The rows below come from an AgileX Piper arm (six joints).
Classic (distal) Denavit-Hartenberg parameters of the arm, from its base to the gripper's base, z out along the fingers. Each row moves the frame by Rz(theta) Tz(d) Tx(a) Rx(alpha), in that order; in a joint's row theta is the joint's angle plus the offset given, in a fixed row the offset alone. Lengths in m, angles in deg.
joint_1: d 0.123; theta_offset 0; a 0; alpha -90
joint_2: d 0; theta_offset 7.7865; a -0.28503; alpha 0
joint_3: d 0; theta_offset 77.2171; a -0.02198; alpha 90
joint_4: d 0.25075; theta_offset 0; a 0; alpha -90
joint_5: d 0; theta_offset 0; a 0; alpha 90
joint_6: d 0.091; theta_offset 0; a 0; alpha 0
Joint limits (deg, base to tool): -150..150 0..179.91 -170..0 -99.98..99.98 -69.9..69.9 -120..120
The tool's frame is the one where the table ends.
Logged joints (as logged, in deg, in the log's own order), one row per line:
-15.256 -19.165 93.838 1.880 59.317 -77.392
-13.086 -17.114 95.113 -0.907 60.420 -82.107
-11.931 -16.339 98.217 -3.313 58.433 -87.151
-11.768 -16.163 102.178 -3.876 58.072 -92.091
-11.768 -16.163 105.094 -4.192 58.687 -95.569
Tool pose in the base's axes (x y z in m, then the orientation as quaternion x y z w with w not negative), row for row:
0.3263 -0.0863 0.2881 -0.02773 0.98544 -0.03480 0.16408
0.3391 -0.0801 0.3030 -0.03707 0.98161 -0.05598 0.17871
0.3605 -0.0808 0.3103 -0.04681 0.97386 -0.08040 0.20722
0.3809 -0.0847 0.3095 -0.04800 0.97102 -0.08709 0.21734
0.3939 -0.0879 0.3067 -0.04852 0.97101 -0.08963 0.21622
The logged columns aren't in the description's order. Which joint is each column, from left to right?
Columns, left to right: joint_1, joint_6, joint_2, joint_4, joint_5, joint_3.
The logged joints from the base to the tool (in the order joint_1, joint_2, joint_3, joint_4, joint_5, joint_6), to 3 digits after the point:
-15.256 93.838 -77.392 1.880 59.317 -19.165
-13.086 95.113 -82.107 -0.907 60.420 -17.114
-11.931 98.217 -87.151 -3.313 58.433 -16.339
-11.768 102.178 -92.091 -3.876 58.072 -16.163
-11.768 105.094 -95.569 -4.192 58.687 -16.163

